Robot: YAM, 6 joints.
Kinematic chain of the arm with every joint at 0, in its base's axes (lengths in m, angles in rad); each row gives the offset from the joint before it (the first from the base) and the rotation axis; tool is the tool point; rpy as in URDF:
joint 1: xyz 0 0 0.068 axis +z
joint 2: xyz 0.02 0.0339 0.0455 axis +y
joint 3: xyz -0.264 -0.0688 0 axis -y
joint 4: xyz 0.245 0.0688 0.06 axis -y
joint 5: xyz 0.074 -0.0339 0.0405 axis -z
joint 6: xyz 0.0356 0 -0.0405 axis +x
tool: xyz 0 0 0 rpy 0 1.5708 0
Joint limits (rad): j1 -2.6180..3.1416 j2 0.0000..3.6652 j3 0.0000..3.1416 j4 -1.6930..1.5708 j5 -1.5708..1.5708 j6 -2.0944..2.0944
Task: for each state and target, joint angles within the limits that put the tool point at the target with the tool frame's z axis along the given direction. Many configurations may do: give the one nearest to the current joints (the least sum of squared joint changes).
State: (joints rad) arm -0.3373 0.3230 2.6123 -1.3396 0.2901 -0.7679
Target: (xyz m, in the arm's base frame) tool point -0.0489 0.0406 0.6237 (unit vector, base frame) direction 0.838 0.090 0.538
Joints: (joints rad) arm -0.4434 0.8295 2.1131 -0.6407 -0.4566 -0.7679
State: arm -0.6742 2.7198 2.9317 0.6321 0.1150 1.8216
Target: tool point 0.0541 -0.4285 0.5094 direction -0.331 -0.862 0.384
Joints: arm -1.4067 1.8989 2.0672 0.2811 0.4863 1.8216
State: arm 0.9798 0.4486 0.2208 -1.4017 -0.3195 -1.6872
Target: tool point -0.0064 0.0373 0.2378 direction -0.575 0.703 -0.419
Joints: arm 0.7176 0.4450 0.6099 -1.6663 -1.1374 -1.6872
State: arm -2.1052 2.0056 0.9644 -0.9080 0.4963 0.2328
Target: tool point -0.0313 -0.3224 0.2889 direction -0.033 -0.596 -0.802
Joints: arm -1.6705 1.5188 1.2775 -0.6901 -0.0265 0.2328
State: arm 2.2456 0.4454 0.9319 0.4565 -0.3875 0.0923
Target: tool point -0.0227 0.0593 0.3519 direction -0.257 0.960 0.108
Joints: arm 2.0655 0.2379 0.7062 -0.3570 0.2318 0.0923
